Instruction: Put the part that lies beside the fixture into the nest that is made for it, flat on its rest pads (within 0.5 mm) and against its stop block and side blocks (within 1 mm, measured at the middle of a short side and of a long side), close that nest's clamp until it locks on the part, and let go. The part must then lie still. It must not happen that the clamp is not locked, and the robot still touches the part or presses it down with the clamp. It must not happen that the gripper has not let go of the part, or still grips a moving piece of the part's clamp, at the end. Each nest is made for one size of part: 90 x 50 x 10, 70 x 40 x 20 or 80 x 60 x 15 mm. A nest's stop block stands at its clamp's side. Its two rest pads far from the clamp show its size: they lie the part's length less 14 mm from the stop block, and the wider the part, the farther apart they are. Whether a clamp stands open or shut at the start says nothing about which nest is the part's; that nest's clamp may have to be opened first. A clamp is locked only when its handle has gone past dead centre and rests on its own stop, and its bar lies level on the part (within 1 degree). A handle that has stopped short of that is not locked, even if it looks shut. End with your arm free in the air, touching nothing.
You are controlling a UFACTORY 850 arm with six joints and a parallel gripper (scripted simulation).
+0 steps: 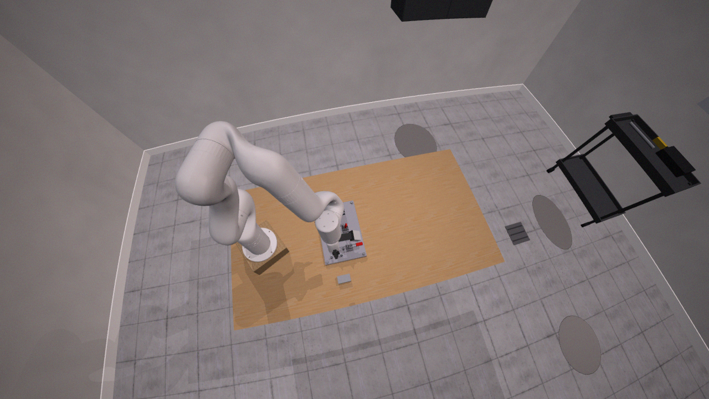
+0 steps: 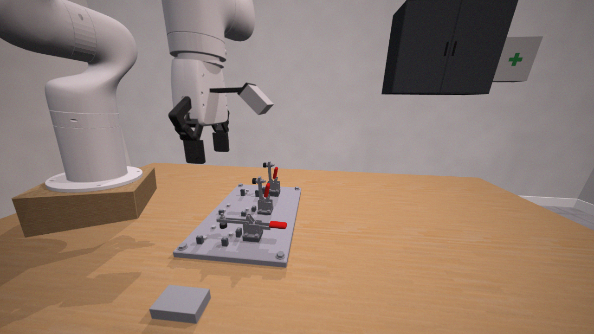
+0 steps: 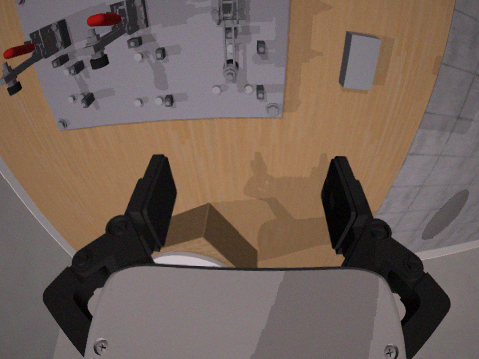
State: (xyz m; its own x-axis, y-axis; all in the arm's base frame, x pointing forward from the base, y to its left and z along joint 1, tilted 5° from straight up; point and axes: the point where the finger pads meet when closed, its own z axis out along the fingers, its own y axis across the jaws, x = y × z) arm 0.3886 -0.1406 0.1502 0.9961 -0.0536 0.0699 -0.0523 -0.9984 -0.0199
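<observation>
My hand is 14 cm to the left of the grey block part and 21 cm above it. From my hand the other things lie so: grey fixture plate 4 cm ahead, 12 cm to the left, 21 cm below; then clamp 7 cm ahead, 1 cm to the left, 17 cm below.
</observation>
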